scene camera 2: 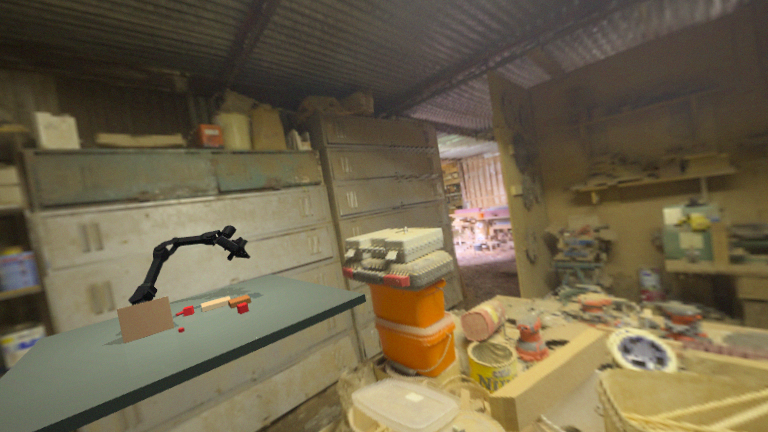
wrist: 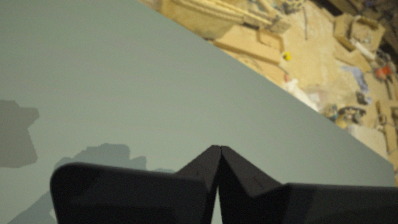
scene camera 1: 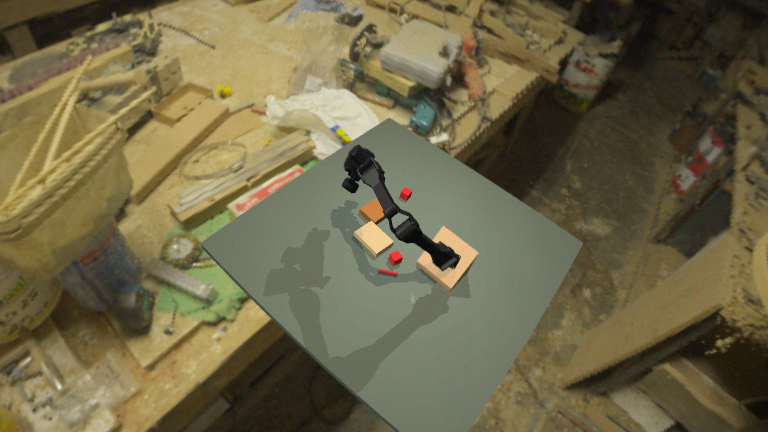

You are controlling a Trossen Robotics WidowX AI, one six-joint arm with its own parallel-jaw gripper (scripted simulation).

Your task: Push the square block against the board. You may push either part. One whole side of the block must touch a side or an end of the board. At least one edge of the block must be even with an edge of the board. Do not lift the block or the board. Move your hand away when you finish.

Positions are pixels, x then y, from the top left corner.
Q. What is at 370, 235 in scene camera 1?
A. A board.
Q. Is my gripper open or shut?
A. Shut.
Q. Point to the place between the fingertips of my gripper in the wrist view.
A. At 218, 154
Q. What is my gripper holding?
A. Nothing.
